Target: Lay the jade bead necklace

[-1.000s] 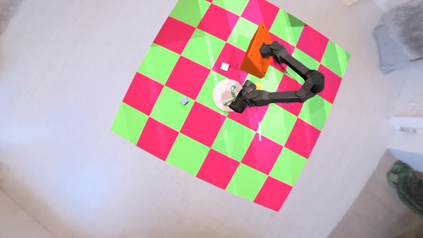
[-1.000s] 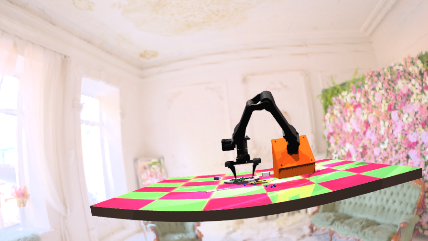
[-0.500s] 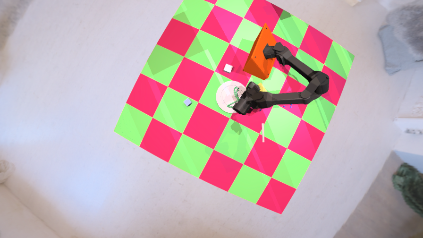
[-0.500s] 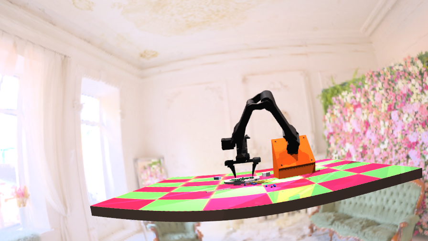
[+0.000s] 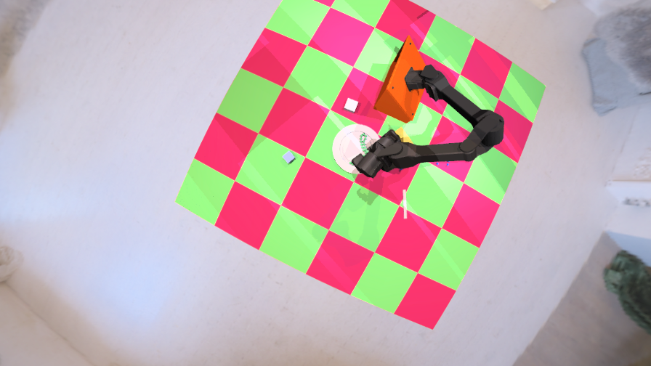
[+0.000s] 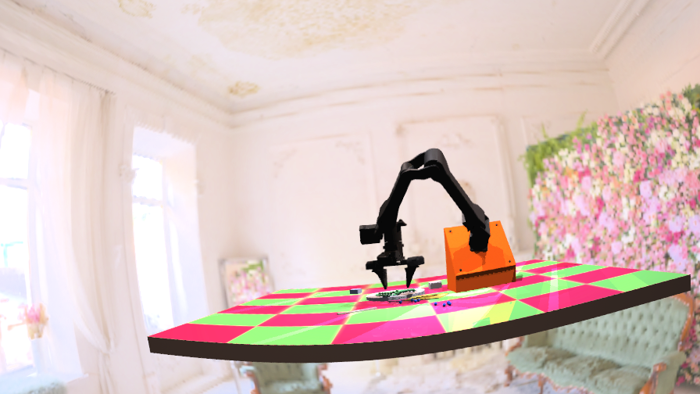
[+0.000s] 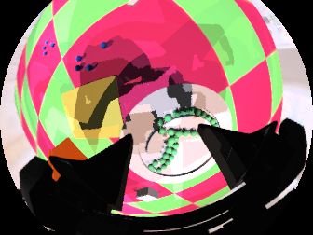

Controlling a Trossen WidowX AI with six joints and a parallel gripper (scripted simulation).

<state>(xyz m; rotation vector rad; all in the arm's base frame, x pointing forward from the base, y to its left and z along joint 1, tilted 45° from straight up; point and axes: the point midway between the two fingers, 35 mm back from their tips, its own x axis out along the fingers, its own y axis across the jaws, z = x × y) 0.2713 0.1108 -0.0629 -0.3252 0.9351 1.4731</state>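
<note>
The round bead board lies 1 cm ahead of my gripper tip, 6 cm to the right of it and 2 cm below it. The rest, counted from my gripper tip: white cube 13 cm behind, 17 cm to the right, 2 cm below; thin white stick 9 cm ahead, 23 cm to the left, 3 cm below; yellow patch 10 cm behind, 7 cm to the left, 3 cm below.
</note>
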